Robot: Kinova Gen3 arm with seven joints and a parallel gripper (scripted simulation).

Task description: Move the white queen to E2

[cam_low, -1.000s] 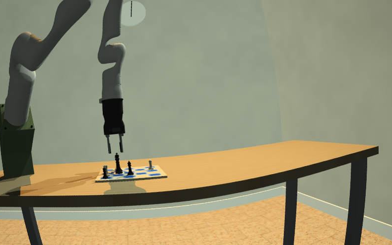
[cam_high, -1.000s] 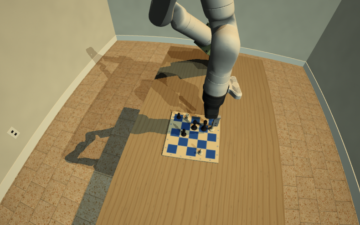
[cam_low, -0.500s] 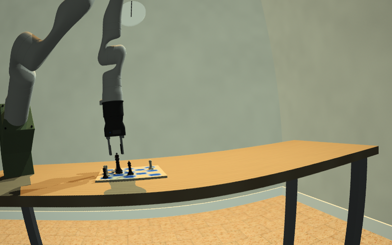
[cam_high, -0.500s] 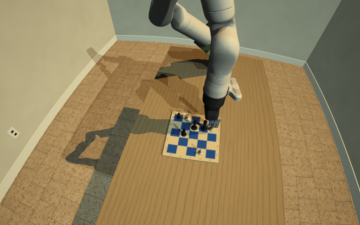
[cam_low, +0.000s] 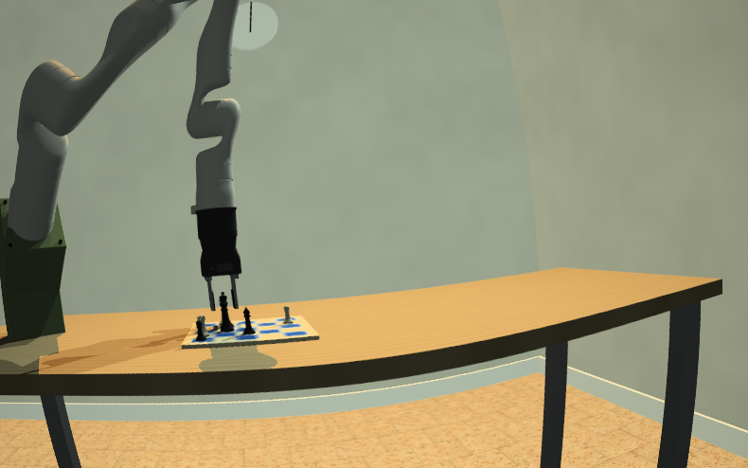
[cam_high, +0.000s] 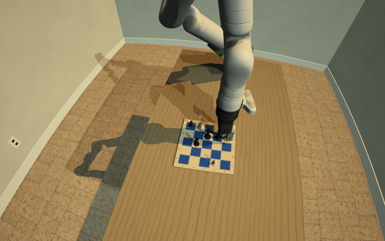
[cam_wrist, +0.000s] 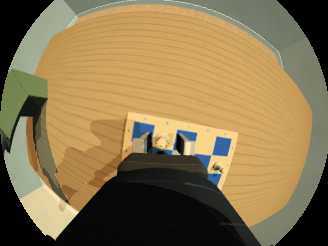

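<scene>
Now: hand 20 mm above the white queen. Round my hand: small white piece: 100 mm ahead, 80 mm to the right, 30 mm below; blue-and-cream chessboard: 10 mm ahead, 80 mm to the right, 50 mm below.
</scene>
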